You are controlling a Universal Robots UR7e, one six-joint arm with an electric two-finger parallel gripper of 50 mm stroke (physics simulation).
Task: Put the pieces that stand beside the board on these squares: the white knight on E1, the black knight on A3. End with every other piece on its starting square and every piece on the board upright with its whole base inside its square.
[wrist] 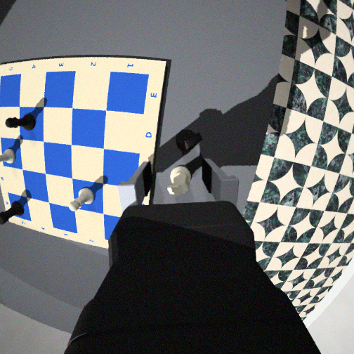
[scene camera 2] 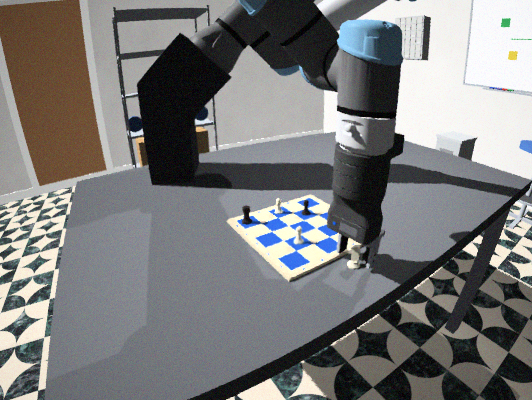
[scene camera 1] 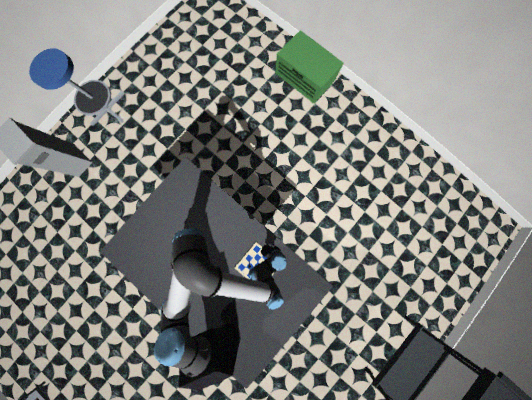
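Seen in the pictures: gripper, fingertip midpoint: (scene camera 2: 355, 257); arm's base, origin of the base link: (scene camera 2: 208, 56) (scene camera 1: 196, 355).
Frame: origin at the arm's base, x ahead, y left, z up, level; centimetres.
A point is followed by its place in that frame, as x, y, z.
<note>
The white knight (scene camera 2: 355, 257) {57.0, 6.1, -32.6} (wrist: 180, 177) stands upright beside the board's file-1 edge, between the spread fingers. My gripper (scene camera 2: 358, 248) {56.0, 7.1, -33.5} (wrist: 176, 170) is open and low around it, not gripping; one finger is by the board's edge, the other on the outer side. The black knight (wrist: 187, 140) stands just beyond the white one in the wrist view; the gripper hides it in scene camera 2. The board (scene camera 1: 249, 258) {41.9, 12.2, -33.9} (scene camera 2: 291, 277) {54.7, -4.3, -34.0} (wrist: 159, 75) lies flat. E1 (wrist: 128, 92) and A3 (wrist: 63, 218) are bare blue squares in the wrist view.
On the board stand a white piece (scene camera 2: 299, 235) {47.2, 1.4, -32.3} (wrist: 85, 195) on B2, a black piece (scene camera 2: 306, 207) {38.6, 8.2, -32.3} (wrist: 25, 121) on D4, a white piece (scene camera 2: 278, 206) {35.4, 3.4, -32.4} (wrist: 7, 156) on C5 and a black piece (scene camera 2: 246, 215) {36.2, -4.2, -32.2} (wrist: 12, 212) on A5. The table edge is beyond the outer finger.
</note>
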